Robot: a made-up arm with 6 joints.
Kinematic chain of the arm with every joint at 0, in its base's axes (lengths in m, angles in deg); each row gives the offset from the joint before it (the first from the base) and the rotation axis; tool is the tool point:
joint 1: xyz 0 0 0.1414 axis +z
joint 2: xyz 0 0.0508 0 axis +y
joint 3: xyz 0 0 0.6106 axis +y
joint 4: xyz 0 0 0.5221 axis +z
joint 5: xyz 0 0 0 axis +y
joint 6: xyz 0 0 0.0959 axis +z
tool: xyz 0 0 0
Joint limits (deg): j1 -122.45..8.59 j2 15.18..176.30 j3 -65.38..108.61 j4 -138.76..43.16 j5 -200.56..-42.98 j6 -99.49..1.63
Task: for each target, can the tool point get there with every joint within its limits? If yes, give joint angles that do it. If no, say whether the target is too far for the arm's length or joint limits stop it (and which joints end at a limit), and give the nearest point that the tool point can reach.
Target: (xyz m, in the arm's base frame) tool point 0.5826 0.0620 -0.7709
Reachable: yes | joints -5.55 138.94 26.59 -51.02 -115.53 -78.81
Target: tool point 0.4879 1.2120 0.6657
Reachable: no: too far | nearest point 0.6469 0.2461 0.6640 | short by 0.979 m
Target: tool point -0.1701 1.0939 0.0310
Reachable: no: joint limits stop it (at a limit: joint 2, joint 3, joint 4, joint 5) | nearest point -0.0812 0.5224 -0.2680 | short by 0.651 m
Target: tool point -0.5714 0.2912 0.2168
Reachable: no: joint limits stop it (at a limit: joint 2, joint 3, joint 4) | nearest point -0.4581 0.2335 -0.2626 | short by 0.496 m
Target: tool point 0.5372 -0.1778 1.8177
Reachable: no: too far | nearest point 0.3670 -0.1215 1.2865 | short by 0.561 m
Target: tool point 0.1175 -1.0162 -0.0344
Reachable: yes | joints -87.11 103.00 -8.52 -108.09 -170.30 -31.92
